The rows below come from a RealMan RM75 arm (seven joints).
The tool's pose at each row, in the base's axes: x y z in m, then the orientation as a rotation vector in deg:
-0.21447, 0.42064, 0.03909, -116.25, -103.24, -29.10
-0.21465, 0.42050, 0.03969, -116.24, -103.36, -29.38
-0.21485, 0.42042, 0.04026, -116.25, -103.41, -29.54
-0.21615, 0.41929, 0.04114, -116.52, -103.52, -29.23
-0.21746, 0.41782, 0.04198, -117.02, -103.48, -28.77
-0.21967, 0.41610, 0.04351, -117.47, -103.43, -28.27
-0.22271, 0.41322, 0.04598, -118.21, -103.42, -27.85
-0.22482, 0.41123, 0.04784, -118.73, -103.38, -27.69
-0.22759, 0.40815, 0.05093, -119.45, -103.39, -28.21
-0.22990, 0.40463, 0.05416, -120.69, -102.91, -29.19
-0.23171, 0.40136, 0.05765, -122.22, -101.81, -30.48
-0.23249, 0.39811, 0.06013, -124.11, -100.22, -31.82
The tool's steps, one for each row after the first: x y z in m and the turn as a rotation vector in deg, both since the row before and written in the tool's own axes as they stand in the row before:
0.00016, -0.00019, -0.00059, -0.19, 0.06, -0.12
0.00020, -0.00021, -0.00054, -0.11, 0.03, -0.05
-0.00067, -0.00120, -0.00136, -0.02, -0.33, 0.07
-0.00099, -0.00117, -0.00149, -0.03, -0.44, 0.27
-0.00099, -0.00206, -0.00223, 0.03, -0.43, 0.26
-0.00166, -0.00278, -0.00363, -0.21, -0.57, 0.32
-0.00111, -0.00192, -0.00263, -0.21, -0.33, 0.22
-0.00159, -0.00247, -0.00425, -0.73, -0.18, 0.16
-0.00186, -0.00190, -0.00459, -1.16, -0.04, 0.56
-0.00147, -0.00134, -0.00471, -1.34, 0.21, 0.98
-0.00177, -0.00019, -0.00376, -1.46, 0.23, 1.38

